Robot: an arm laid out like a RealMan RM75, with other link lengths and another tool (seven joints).
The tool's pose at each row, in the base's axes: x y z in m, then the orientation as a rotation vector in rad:
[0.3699, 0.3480, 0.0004, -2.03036, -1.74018, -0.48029]
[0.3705, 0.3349, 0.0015, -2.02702, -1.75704, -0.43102]
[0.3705, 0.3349, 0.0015, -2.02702, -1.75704, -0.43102]
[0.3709, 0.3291, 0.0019, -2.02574, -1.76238, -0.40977]
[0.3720, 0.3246, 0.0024, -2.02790, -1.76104, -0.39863]
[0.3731, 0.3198, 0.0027, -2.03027, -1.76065, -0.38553]
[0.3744, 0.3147, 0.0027, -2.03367, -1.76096, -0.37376]
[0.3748, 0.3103, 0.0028, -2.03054, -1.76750, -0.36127]
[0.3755, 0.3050, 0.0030, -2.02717, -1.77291, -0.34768]
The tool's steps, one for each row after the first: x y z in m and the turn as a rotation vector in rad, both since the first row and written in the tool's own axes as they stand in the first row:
[-0.0104, 0.0022, -0.0078, 0.02474, -0.02810, -0.00291]
[-0.0104, 0.0022, -0.0078, 0.02474, -0.02810, -0.00291]
[-0.0150, 0.0033, -0.0112, 0.03568, -0.03950, -0.00295]
[-0.0183, 0.0049, -0.0140, 0.04080, -0.04494, 0.00055]
[-0.0221, 0.0065, -0.0168, 0.04654, -0.05187, 0.00387]
[-0.0261, 0.0085, -0.0195, 0.05066, -0.05912, 0.00686]
[-0.0297, 0.0094, -0.0219, 0.05744, -0.06641, 0.00387]
[-0.0340, 0.0108, -0.0248, 0.06526, -0.07356, 0.00169]

